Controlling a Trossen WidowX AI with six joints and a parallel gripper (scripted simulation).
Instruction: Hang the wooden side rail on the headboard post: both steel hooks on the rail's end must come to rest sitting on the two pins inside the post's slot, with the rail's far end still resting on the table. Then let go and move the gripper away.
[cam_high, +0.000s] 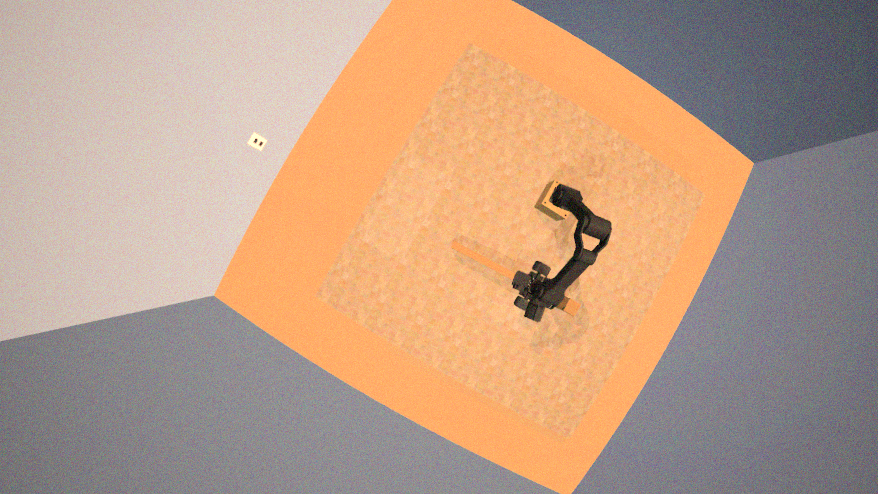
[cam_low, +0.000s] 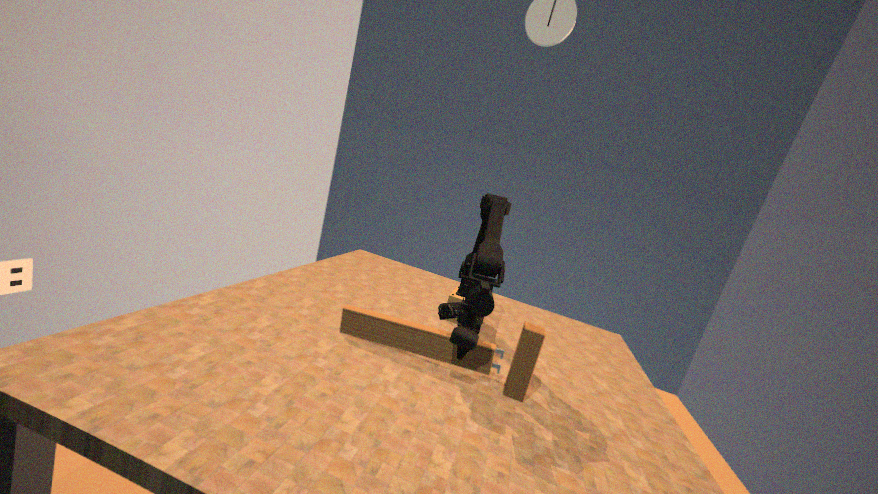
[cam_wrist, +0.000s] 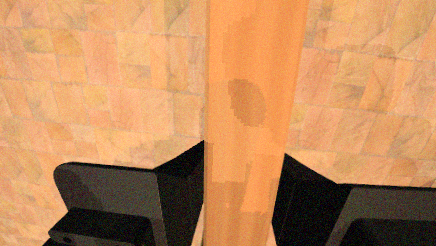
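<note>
Now: the headboard post 150 mm to the left of my gripper tip and 40 mm above it.
</note>
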